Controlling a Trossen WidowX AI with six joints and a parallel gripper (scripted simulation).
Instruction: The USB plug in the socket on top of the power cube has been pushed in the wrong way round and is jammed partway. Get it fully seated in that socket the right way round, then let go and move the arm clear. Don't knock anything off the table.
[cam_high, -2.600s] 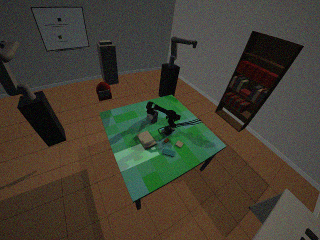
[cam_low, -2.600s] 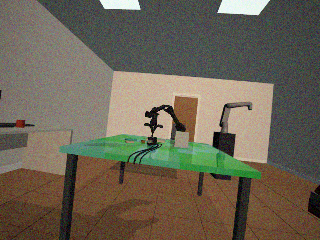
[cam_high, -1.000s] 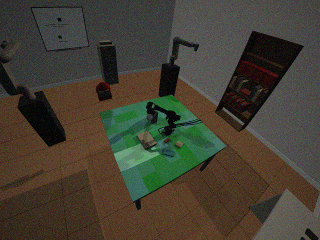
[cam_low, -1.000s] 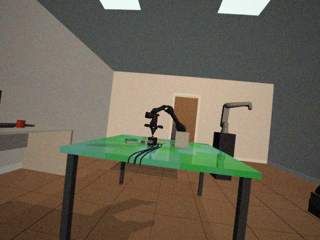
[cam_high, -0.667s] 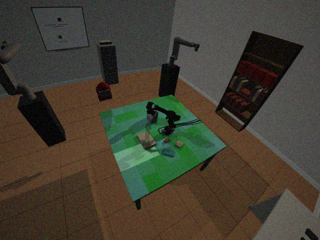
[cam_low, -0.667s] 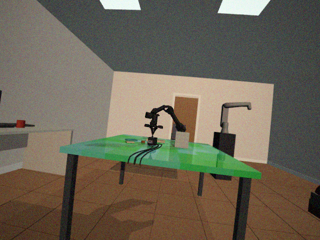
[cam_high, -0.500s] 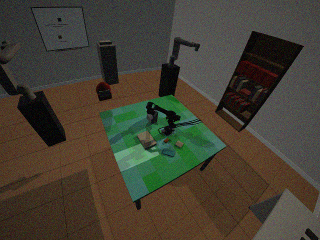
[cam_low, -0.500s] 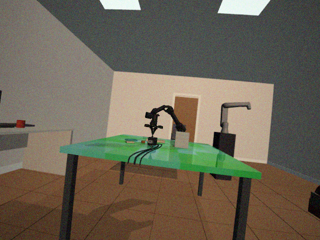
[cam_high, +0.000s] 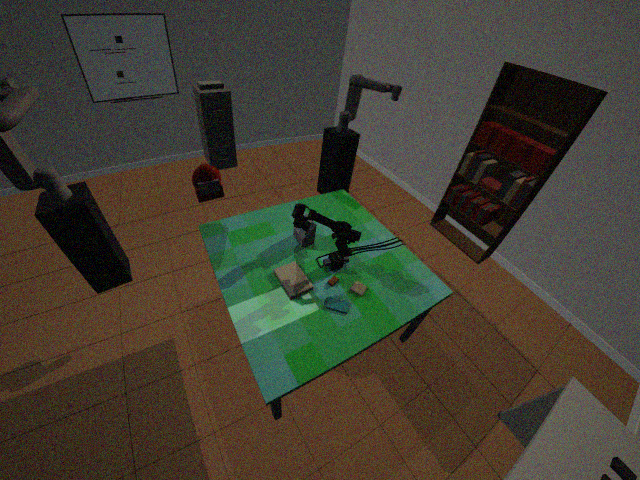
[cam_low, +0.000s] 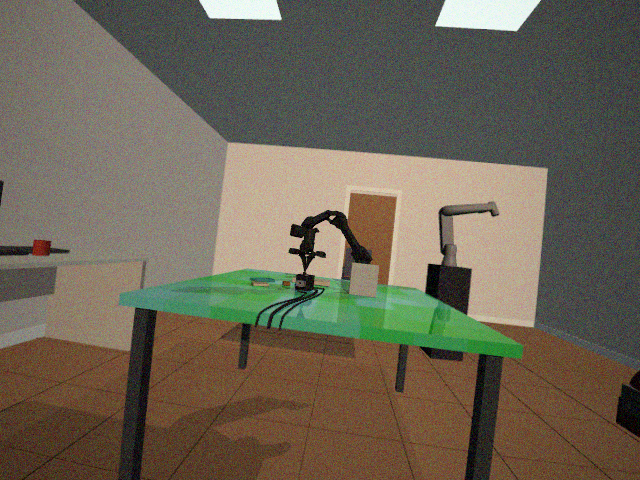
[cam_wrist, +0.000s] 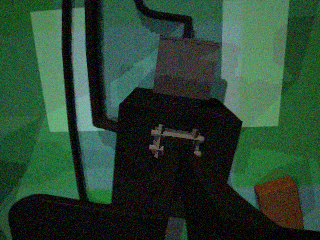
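My gripper tip is 40 mm above the socket. Also, from my gripper tip: small block 120 mm to the right, 100 mm below, 100 mm ahead.
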